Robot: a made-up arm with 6 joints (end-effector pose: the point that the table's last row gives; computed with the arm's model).
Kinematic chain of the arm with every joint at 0, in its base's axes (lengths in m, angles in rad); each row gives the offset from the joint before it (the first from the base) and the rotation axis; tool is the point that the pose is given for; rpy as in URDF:
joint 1: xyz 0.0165 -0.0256 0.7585 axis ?
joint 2: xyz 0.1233 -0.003 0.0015 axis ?
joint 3: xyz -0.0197 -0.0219 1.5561 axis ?
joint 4: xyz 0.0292 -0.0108 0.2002 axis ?
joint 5: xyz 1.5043 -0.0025 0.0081 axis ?
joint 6: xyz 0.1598 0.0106 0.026 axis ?
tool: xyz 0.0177 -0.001 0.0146 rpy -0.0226 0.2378 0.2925
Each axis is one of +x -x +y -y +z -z.
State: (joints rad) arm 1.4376 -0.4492 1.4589 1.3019 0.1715 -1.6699
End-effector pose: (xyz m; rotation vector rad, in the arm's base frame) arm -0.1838 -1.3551 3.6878 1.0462 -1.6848 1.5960
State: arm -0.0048 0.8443 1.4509 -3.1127 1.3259 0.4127
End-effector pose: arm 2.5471 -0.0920 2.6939 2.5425 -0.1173 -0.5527
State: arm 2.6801 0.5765 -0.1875 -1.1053 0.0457 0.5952
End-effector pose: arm -2.0568 1.0923 1.0653 -0.9939 1.0087 2.4847
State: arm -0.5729 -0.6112 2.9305 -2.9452 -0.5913 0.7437
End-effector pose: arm -1.8973 1.1602 1.1187 2.0398 0.6075 -2.2067
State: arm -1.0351 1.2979 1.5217 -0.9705 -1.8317 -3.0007
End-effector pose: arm 1.6656 -2.5970 1.6403 -2.1027 0.2080 1.0195
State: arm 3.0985 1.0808 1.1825 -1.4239 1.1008 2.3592
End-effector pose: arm -3.0251 0.3105 1.9154 -0.7073 -0.7168 1.9676
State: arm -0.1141 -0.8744 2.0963 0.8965 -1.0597 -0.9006
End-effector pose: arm -2.7117 0.1465 1.9033 0.5102 -2.0441 0.0459
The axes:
joint 1: +z
joint 2: +y
joint 3: -y
joint 4: -x
joint 5: -y
joint 6: -x

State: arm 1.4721 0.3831 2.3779 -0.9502 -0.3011 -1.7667
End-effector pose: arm 0.0186 -0.2090 3.6941 -1.1120 -0.4201 -1.7897
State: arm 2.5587 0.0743 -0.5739 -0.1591 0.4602 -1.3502
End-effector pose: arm -1.4079 0.9851 1.5461 0.4533 1.8679 2.1679
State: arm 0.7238 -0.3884 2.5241 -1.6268 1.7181 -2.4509
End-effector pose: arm -1.3247 -1.5006 2.3472 0.5788 -0.0919 -0.3077
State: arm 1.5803 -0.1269 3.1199 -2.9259 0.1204 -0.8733
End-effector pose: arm 0.0791 -1.8000 1.9856 0.5314 -0.3447 -1.1255
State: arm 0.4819 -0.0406 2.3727 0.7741 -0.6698 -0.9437
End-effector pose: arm -1.1131 -0.7199 3.3300 0.7073 -1.6556 0.5113
